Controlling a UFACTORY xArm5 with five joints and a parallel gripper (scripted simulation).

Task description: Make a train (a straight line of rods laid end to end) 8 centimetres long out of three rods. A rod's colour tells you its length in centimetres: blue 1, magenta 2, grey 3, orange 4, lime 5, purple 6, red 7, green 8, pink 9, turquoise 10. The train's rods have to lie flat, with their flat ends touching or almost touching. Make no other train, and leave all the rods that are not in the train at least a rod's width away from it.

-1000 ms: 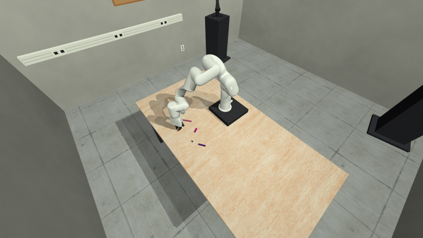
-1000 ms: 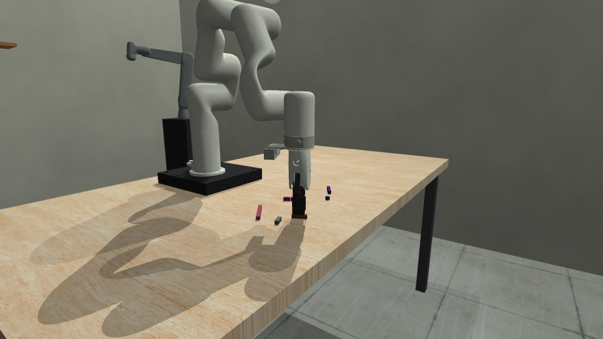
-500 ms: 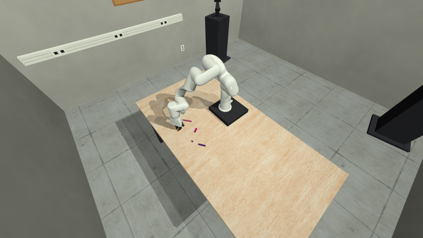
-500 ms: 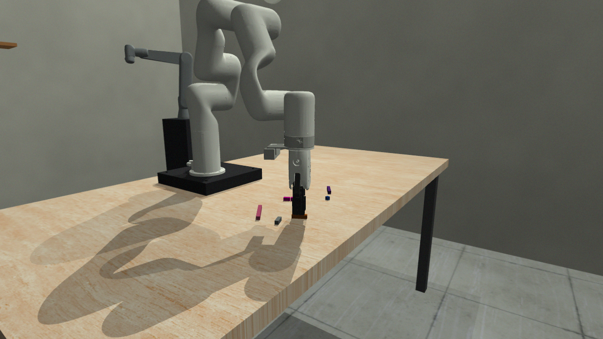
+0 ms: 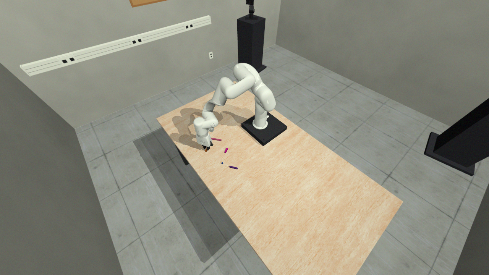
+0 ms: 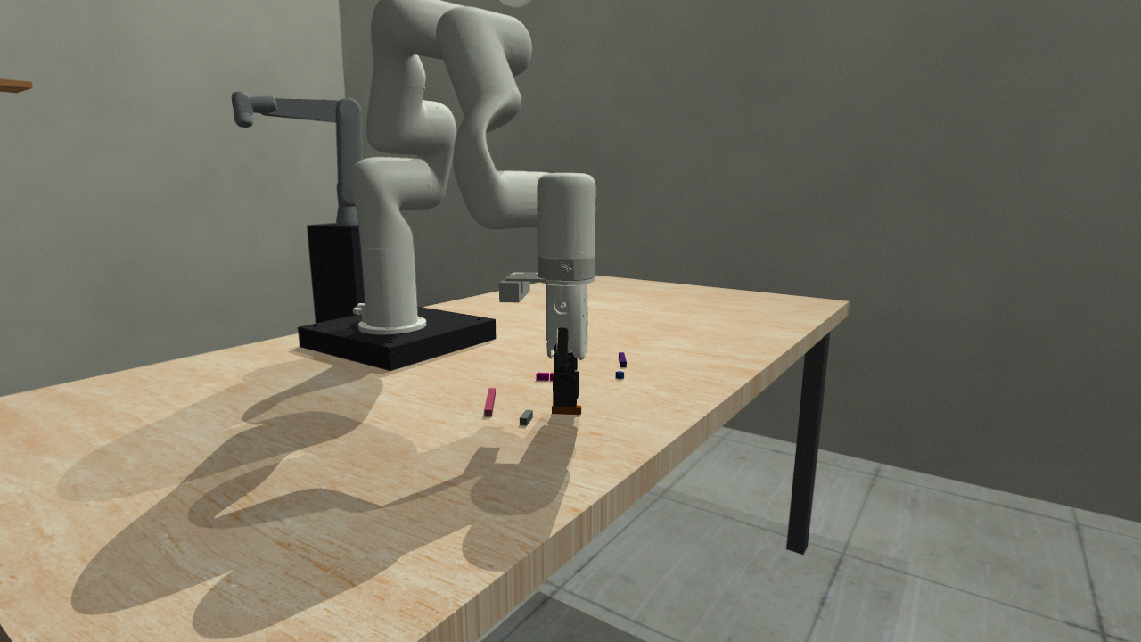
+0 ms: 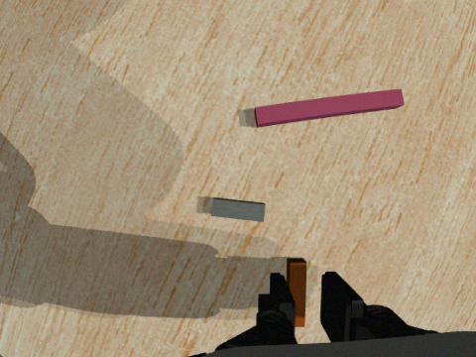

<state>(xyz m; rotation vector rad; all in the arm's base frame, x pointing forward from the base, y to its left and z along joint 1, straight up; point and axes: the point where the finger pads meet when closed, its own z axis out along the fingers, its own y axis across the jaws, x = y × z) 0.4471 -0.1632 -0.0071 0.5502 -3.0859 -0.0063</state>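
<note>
The orange rod is 30 mm below my hand. Round my hand: grey rod (50 mm to the right, 30 mm below, 30 mm behind); pink rod (110 mm behind, 30 mm below, 20 mm to the right); blue rod (180 mm to the left, 30 mm below, 10 mm ahead).
</note>
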